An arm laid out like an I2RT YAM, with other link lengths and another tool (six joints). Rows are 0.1 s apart.
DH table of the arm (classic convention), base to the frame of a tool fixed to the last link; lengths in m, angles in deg. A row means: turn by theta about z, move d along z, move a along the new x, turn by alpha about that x. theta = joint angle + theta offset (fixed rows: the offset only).
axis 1: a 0.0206, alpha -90, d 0.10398, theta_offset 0
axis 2: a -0.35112, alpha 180, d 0, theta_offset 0
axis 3: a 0.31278, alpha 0, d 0, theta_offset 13.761
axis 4: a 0.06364, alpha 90, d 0.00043, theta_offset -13.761
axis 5: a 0, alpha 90, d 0.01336, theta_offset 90
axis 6: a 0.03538, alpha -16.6, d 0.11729, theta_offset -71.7
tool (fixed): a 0, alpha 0, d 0.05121, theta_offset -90
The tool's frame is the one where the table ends.
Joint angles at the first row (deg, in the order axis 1, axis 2, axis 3, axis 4, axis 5, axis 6):
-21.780, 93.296, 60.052, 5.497, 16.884, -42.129
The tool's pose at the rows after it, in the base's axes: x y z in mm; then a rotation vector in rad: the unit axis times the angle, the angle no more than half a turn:
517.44 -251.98 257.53 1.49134 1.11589 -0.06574
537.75 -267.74 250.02 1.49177 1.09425 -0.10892
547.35 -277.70 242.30 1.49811 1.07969 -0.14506
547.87 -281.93 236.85 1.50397 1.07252 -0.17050
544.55 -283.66 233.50 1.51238 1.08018 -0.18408
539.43 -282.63 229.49 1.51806 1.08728 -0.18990
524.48 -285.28 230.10 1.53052 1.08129 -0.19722
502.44 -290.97 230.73 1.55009 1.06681 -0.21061
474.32 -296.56 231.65 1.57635 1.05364 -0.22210
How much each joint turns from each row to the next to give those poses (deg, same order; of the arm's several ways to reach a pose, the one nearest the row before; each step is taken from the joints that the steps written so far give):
1.006, 5.355, 4.175, 0.633, 1.662, -0.655
-0.154, 4.612, 3.956, 0.722, 2.251, -0.394
-0.087, 2.711, 2.097, 0.241, 1.836, -0.044
-0.044, 0.874, 0.285, 0.131, 1.224, 0.022
-0.219, -0.088, -0.196, -0.765, 0.174, 0.022
-0.087, -0.502, -1.050, -0.066, -0.021, 0.066
-0.809, -1.880, -2.120, -0.087, -0.219, 0.195
-1.398, -2.579, -2.906, -0.022, -0.240, 0.285
-1.881, -3.432, -3.498, -0.525, -0.766, 0.349

